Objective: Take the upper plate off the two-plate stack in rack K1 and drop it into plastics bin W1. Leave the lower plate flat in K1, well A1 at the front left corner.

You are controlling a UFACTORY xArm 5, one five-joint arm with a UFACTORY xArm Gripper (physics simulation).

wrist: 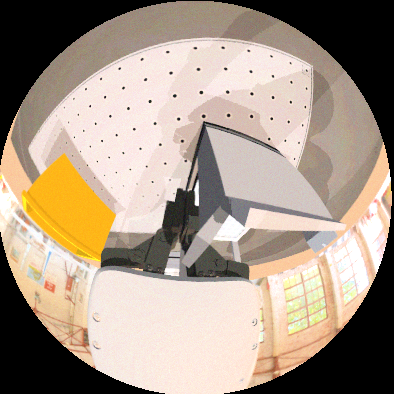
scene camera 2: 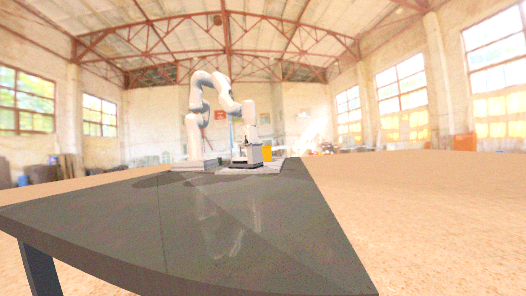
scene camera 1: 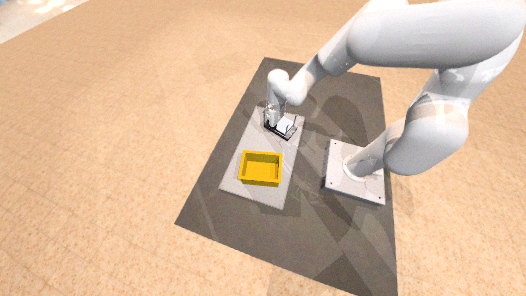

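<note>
Rack K1 (scene camera 1: 287, 136) (scene camera 2: 245, 166) (wrist: 260, 172) has a dark base and tall grey walls and stands at the back of the perforated board. A white plate surface (scene camera 1: 285, 125) shows inside it in scene camera 1; I cannot tell whether one or two plates lie there. My gripper (wrist: 182, 199) is shut and empty. It points down at the side of the rack, its fingertips close beside the rack's wall in the wrist view; whether they touch is unclear. Plastics bin W1 (scene camera 1: 261, 169) (scene camera 2: 267, 153) (wrist: 70, 207) is a yellow open box in front of the rack, and its floor shows bare.
The light perforated board (scene camera 1: 231, 181) (wrist: 150, 82) carries the rack and the bin on the dark table top (scene camera 1: 240, 227) (scene camera 2: 210, 215). The arm's base plate (scene camera 1: 355, 192) stands to the right of the board in scene camera 1. Thin uprights rise at the rack's edge.
</note>
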